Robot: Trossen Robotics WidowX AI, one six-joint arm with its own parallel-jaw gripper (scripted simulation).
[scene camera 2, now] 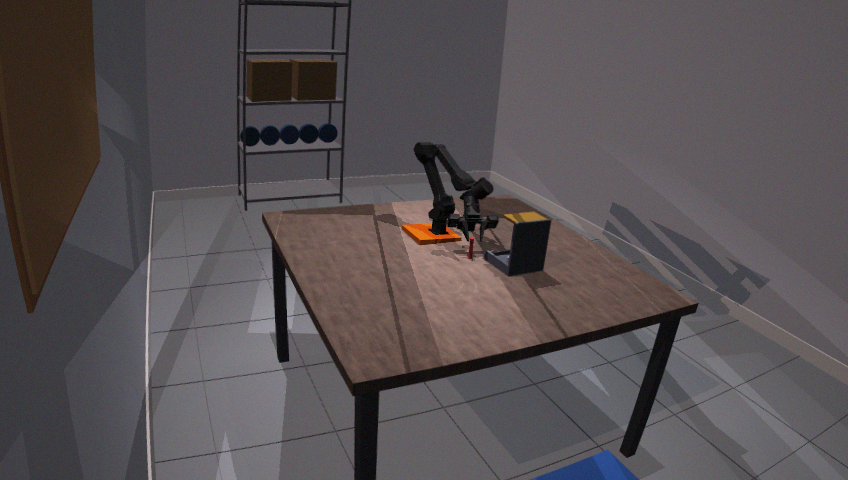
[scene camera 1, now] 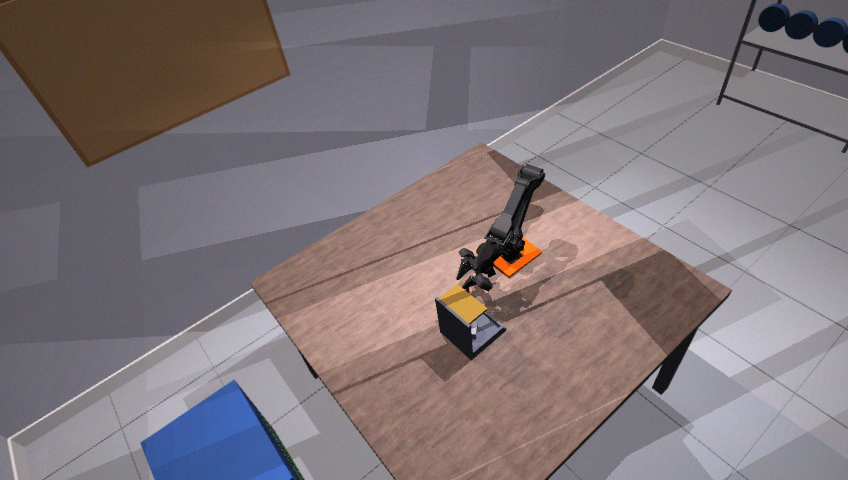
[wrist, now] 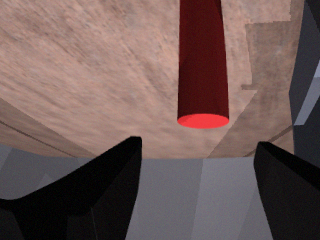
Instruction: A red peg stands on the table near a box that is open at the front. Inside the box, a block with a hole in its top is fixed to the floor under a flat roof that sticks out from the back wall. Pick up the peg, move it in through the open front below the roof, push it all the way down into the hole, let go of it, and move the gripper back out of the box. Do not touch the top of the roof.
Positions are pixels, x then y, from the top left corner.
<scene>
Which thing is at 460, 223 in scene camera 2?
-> My gripper.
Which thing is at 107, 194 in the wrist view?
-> My gripper.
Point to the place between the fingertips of my gripper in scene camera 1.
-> At 459, 284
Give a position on a yellow roof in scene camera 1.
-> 459, 300
</scene>
